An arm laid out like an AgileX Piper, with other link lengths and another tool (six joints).
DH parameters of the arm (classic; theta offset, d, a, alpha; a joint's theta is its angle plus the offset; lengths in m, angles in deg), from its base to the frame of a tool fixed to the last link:
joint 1: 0 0.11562 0 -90
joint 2: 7.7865 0 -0.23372 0
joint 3: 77.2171 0 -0.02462 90
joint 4: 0 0.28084 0 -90
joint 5: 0 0 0 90
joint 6: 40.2 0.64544 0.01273 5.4
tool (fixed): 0 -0.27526 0 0
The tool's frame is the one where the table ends.
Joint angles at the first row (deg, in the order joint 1, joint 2, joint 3, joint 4, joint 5, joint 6):
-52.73 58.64 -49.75 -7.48 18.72 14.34
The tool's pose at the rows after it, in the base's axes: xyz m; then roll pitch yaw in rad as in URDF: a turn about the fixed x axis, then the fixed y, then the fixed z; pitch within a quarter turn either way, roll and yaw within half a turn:
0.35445 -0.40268 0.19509 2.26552 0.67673 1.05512
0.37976 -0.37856 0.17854 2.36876 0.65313 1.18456
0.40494 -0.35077 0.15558 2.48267 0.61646 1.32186
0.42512 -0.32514 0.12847 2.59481 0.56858 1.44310
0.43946 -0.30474 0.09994 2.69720 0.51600 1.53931
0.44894 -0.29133 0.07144 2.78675 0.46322 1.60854
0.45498 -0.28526 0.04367 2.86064 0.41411 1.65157
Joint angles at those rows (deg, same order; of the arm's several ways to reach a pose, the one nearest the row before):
-49.48 61.22 -54.50 -7.07 24.62 13.45
-45.42 64.96 -59.56 -6.71 30.75 12.53
-41.09 69.87 -65.08 -6.46 37.01 11.83
-37.32 75.70 -70.84 -6.29 42.94 11.45
-34.42 82.04 -76.63 -6.17 48.27 11.22
-32.50 88.69 -82.45 -6.06 52.89 11.06
-31.52 95.35 -88.03 -5.92 56.58 10.97

